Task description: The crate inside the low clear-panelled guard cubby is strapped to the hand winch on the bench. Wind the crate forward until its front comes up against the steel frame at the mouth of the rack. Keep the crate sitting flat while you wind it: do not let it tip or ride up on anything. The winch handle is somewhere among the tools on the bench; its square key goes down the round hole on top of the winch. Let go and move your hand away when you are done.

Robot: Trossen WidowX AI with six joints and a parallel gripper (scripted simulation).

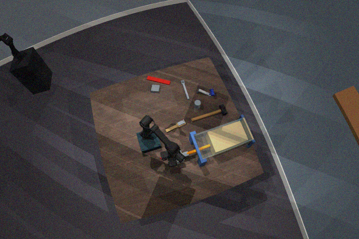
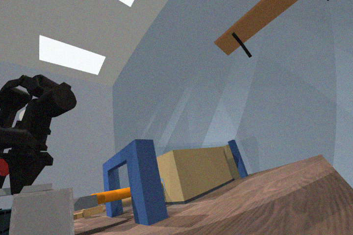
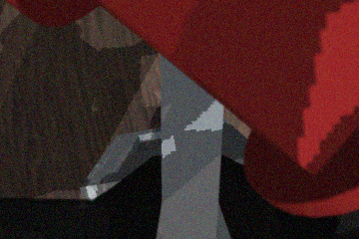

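The red-knobbed winch handle lies 2 cm above my gripper tip and 1 cm behind it. The rest, counted from my gripper tip: blue steel frame 21 cm ahead, 2 cm to the left, 2 cm above; then red knob 5 cm behind, 5 cm above; then grey winch 6 cm below, 3 cm ahead, 1 cm to the right.
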